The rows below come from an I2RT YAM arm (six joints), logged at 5 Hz.
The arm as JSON. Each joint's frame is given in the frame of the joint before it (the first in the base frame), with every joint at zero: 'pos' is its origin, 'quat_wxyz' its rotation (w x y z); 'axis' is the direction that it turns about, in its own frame. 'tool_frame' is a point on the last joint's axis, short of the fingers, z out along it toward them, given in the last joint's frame.
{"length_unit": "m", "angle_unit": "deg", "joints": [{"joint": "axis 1", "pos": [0.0, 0.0, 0.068], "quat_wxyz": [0.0, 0.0, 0.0, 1.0], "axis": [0.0, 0.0, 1.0]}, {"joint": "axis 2", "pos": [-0.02, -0.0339, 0.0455], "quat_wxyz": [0.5, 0.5, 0.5, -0.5], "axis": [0.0, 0.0, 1.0]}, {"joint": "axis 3", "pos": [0.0, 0.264, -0.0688], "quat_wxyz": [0.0, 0.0, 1.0, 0.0], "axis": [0.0, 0.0, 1.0]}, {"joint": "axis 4", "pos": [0.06, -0.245, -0.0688], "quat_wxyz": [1.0, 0.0, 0.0, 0.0], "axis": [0.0, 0.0, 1.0]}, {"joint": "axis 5", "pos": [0.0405, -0.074, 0.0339], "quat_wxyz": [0.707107, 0.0, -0.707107, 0.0], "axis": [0.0, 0.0, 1.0]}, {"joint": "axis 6", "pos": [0.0, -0.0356, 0.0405], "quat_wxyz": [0.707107, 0.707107, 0.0, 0.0], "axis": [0.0, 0.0, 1.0]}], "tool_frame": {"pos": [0.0, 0.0, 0.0], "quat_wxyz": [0.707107, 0.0, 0.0, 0.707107]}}
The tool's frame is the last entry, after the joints.
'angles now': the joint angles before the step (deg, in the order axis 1, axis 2, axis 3, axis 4, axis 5, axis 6). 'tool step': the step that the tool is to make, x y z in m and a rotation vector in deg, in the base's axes. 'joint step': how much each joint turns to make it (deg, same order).
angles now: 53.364, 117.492, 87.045, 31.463, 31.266, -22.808
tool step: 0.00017, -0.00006, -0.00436, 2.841, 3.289, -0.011
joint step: -0.022, 0.022, 0.001, -2.294, -0.021, 5.071
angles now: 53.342, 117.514, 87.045, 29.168, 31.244, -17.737
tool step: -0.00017, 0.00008, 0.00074, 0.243, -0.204, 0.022
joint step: 0.022, -0.021, 0.002, 0.305, 0.000, -0.022
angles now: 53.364, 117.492, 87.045, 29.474, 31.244, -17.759
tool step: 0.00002, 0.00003, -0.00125, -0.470, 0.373, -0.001
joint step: 0.000, 0.022, 0.000, -0.590, 0.001, 0.022
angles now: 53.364, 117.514, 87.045, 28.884, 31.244, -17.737
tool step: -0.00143, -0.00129, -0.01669, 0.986, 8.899, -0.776
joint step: 0.043, -0.022, -0.022, -9.245, -0.022, 9.092
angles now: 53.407, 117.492, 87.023, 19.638, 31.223, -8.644
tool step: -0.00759, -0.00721, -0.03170, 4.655, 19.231, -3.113
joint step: 0.000, 0.022, 0.000, -18.184, -3.323, 20.917
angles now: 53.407, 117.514, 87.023, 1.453, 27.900, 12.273
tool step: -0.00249, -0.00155, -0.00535, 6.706, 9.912, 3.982
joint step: -0.568, -0.329, 0.021, -4.284, -10.075, 8.568
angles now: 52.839, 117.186, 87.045, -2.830, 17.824, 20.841
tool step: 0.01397, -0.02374, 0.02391, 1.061, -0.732, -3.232
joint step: -3.148, -3.454, 0.088, -2.296, 0.021, 0.130
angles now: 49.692, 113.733, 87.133, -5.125, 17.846, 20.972
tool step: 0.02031, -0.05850, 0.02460, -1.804, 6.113, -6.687
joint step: -7.191, -5.770, 0.000, -12.000, -2.208, 2.404
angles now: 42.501, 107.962, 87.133, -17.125, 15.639, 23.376
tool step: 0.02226, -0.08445, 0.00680, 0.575, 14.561, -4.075
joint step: -12.043, -4.175, 0.000, -15.781, -12.000, 1.137
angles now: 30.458, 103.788, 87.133, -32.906, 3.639, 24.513
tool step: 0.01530, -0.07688, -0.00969, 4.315, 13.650, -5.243
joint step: -12.088, -0.329, -0.002, -11.015, -11.715, -0.045
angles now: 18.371, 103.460, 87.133, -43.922, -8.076, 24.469
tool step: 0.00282, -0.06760, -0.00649, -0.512, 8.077, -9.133
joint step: -10.164, 0.000, 0.000, -8.021, -1.661, -0.328
